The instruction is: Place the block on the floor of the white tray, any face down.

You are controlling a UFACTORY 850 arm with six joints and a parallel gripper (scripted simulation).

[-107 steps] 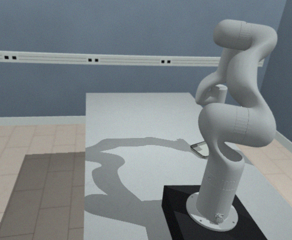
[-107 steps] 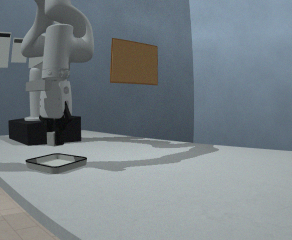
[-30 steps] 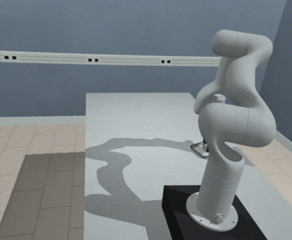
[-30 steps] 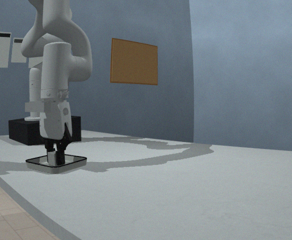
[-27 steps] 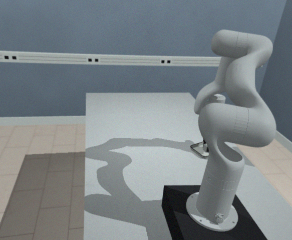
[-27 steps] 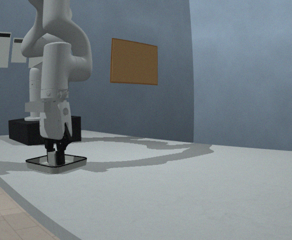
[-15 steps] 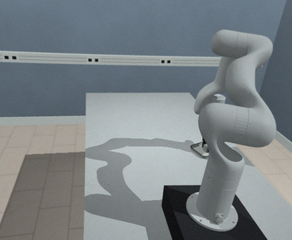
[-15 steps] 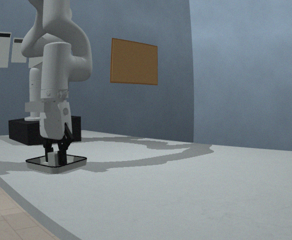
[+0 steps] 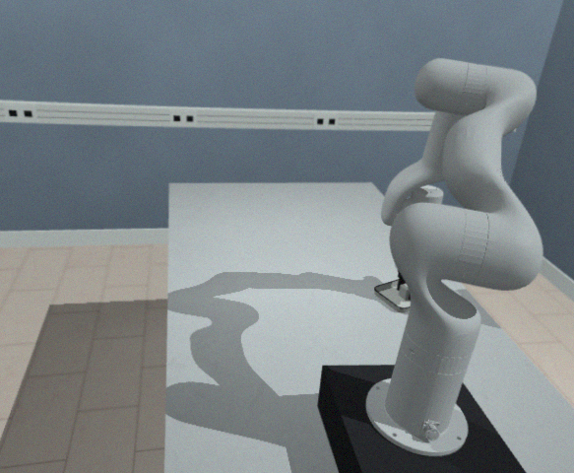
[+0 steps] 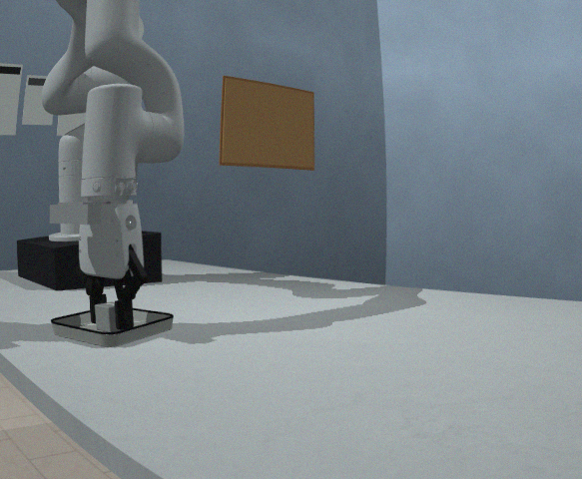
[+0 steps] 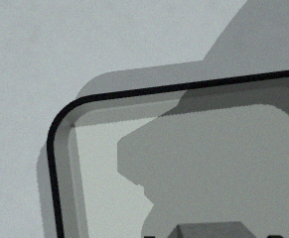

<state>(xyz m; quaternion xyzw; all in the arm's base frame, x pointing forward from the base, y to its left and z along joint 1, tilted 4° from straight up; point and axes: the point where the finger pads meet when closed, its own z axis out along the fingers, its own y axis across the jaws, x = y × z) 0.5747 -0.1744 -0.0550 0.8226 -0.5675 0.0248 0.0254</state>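
My hand is 10 mm above the small block. Also, from my hand: white tray (10 mm below).
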